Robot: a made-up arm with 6 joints.
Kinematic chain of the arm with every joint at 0, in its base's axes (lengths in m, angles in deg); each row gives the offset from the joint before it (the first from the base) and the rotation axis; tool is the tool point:
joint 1: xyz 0 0 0.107 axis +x
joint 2: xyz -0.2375 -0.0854 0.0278 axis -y
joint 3: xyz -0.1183 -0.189 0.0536 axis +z
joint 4: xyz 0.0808 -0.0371 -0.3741 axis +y
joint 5: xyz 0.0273 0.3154 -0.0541 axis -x
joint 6: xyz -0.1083 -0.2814 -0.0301 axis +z
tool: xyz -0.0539 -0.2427 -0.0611
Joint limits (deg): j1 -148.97..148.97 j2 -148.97..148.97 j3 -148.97..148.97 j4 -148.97..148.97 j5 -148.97..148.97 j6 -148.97..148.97
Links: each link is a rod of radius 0.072 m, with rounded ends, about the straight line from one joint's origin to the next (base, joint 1, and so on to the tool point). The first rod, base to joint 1, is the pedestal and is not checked.
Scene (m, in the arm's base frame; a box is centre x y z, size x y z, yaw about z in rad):
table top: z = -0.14
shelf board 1: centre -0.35 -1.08 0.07 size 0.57 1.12 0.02 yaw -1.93
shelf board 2: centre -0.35 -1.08 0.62 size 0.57 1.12 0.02 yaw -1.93
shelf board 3: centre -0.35 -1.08 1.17 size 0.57 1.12 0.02 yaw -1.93
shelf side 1: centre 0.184 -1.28 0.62 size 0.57 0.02 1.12 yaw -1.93
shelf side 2: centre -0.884 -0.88 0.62 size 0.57 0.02 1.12 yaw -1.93
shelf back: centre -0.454 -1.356 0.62 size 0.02 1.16 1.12 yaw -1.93
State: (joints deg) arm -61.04 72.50 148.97 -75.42 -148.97 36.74
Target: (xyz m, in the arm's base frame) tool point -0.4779 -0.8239 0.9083
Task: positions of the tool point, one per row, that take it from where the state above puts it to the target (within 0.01 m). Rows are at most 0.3 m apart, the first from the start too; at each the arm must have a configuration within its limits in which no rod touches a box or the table.
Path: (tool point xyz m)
1: -0.0797 -0.9942 0.3713
2: -0.0229 -0.8566 0.3702
3: 0.0209 -0.6923 0.3750
4: -0.0894 -0.6932 0.5572
5: -0.2152 -0.6246 0.7440
6: -0.3501 -0.4836 0.9083
7: -0.4156 -0.6130 0.9245
8: -0.4617 -0.7255 0.9258
9: -0.4779 -0.8239 0.9083

